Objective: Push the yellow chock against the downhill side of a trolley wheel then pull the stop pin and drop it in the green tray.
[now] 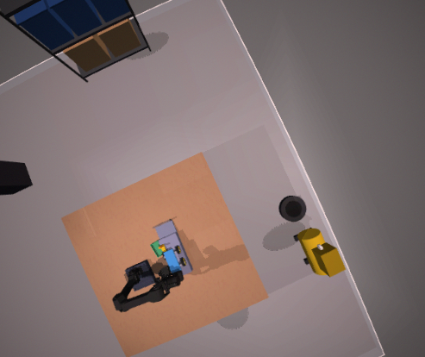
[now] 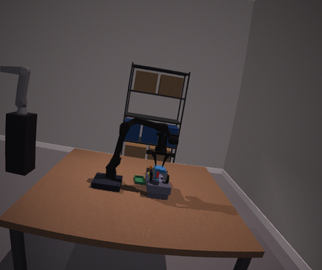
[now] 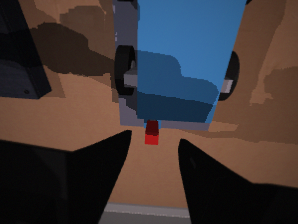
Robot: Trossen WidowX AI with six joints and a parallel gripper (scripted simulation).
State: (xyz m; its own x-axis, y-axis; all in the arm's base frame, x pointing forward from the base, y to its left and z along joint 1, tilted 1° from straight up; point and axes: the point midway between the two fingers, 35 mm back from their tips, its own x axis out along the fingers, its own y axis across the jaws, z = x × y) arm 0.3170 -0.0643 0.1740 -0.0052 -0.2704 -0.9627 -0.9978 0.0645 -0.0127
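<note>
My gripper tip is 6 cm above the red-headed stop pin and 3 cm to the left of it. Also, from my gripper tip: blue trolley (8 cm to the left, 8 cm below, 2 cm ahead); yellow chock (17 cm to the left, 11 cm below, 4 cm behind); grey ramp (14 cm below, 8 cm to the left, 2 cm ahead).
</note>
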